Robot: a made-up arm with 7 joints.
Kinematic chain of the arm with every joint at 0, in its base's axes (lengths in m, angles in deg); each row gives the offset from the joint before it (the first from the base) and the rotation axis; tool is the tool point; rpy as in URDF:
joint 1: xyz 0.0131 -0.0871 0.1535 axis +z
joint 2: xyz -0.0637 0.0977 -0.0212 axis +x
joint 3: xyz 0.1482 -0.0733 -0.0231 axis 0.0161 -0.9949 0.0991
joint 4: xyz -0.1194 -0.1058 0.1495 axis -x
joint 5: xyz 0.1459 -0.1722 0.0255 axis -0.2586 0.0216 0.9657
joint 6: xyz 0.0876 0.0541 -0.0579 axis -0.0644 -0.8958 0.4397
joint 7: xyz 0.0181 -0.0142 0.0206 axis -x
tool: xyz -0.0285 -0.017 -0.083 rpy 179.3 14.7 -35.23
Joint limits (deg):
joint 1: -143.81..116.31
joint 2: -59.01..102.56
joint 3: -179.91..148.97
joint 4: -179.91..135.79
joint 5: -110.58..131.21
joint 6: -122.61..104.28
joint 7: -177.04..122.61
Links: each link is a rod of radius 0.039 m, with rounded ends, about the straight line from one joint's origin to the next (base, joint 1, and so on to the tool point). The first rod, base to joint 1, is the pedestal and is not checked.
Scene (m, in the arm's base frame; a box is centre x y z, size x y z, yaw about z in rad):
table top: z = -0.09
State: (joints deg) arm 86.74 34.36 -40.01 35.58 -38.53 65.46 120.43
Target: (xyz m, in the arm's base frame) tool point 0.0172 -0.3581 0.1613
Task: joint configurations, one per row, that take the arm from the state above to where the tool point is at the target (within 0.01 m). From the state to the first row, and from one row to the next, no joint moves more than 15 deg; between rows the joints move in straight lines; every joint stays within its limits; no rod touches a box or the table.
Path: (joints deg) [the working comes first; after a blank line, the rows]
Joints at the target: 29.28 51.92 41.99 87.51 -45.90 64.31 122.61
Straight joint move there: clear.

1: 77.16 37.29 -26.34 44.24 -39.76 65.27 120.79
2: 67.59 40.21 -12.68 52.89 -40.99 65.08 121.16
3: 58.01 43.14 0.99 61.55 -42.21 64.89 121.52
4: 48.43 46.07 14.65 70.20 -43.44 64.69 121.88
5: 38.85 48.99 28.32 78.86 -44.67 64.50 122.25
6: 29.28 51.92 41.99 87.51 -45.90 64.31 122.61

